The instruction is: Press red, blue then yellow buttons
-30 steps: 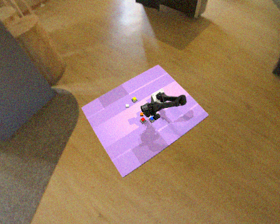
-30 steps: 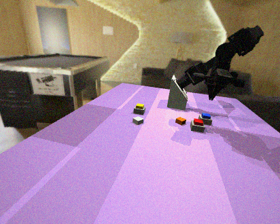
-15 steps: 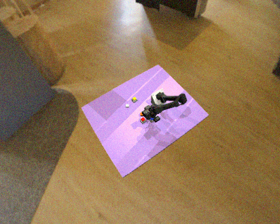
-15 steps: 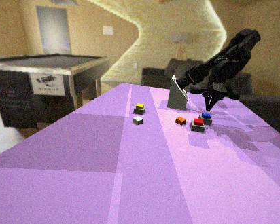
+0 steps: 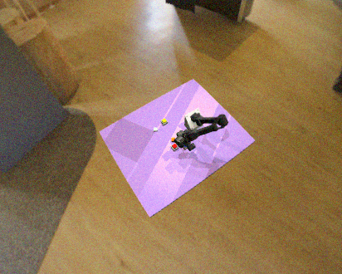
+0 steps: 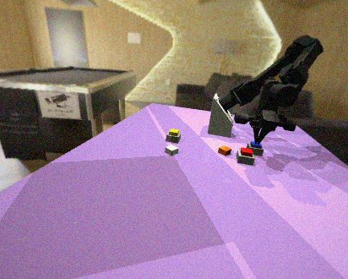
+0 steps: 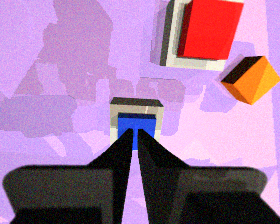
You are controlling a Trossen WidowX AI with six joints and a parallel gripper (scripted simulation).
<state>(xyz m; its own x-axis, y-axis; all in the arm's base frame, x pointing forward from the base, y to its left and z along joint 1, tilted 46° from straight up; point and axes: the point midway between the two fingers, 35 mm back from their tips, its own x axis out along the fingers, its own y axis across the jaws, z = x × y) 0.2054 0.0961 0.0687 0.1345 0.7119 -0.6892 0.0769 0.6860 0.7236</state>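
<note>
My gripper tip is now 10 mm above the blue button. Also, from my gripper tip: red button: 80 mm ahead, 50 mm to the right; then orange block: 110 mm to the right, 40 mm ahead, 30 mm below; then yellow button: 300 mm to the right, 10 mm behind.
</note>
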